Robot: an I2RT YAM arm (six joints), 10 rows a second.
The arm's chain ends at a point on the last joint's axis. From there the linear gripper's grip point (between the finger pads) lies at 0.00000 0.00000 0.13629 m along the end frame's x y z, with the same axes.
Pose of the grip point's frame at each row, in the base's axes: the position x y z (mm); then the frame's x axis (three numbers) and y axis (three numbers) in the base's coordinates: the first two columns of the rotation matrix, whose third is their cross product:
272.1 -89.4 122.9 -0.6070 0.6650 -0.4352 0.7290 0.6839 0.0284
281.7 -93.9 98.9 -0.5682 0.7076 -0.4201 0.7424 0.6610 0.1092
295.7 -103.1 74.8 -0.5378 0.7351 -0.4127 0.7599 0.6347 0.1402
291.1 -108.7 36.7 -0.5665 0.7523 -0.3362 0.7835 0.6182 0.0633
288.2 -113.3 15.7 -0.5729 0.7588 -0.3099 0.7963 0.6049 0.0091
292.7 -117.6 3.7 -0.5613 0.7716 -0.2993 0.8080 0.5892 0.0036
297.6 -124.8 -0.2 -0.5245 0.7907 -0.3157 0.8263 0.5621 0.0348
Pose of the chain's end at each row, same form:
229.0 -48.5 245.5 -0.6070 0.6650 -0.4352 0.7290 0.6839 0.0284
233.3 -59.9 221.7 -0.5682 0.7076 -0.4201 0.7424 0.6610 0.1092
246.0 -70.6 197.5 -0.5378 0.7351 -0.4127 0.7599 0.6347 0.1402
256.3 -77.7 164.8 -0.5665 0.7523 -0.3362 0.7835 0.6182 0.0633
261.7 -80.4 145.3 -0.5729 0.7588 -0.3099 0.7963 0.6049 0.0091
268.3 -84.9 133.7 -0.5613 0.7716 -0.2993 0.8080 0.5892 0.0036
269.7 -91.7 129.0 -0.5245 0.7907 -0.3157 0.8263 0.5621 0.0348

